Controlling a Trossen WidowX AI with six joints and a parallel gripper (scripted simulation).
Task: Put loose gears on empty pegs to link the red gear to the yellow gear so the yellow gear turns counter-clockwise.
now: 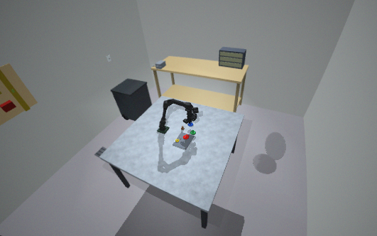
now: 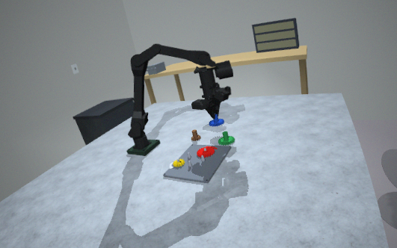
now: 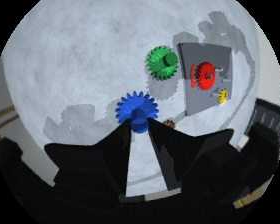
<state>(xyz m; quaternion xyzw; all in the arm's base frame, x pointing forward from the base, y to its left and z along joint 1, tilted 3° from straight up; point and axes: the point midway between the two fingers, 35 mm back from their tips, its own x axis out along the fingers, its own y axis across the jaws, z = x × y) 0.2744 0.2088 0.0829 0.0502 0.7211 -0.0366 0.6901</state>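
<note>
Now: gripper tip 10 mm past the small yellow gear, 260 mm to the left of it and 60 mm above it. From my gripper tip the other things lie so: blue gear (10 mm below); small brown gear (70 mm behind, 70 mm to the right, 60 mm below); green gear (80 mm ahead, 60 mm to the right, 60 mm below).
</note>
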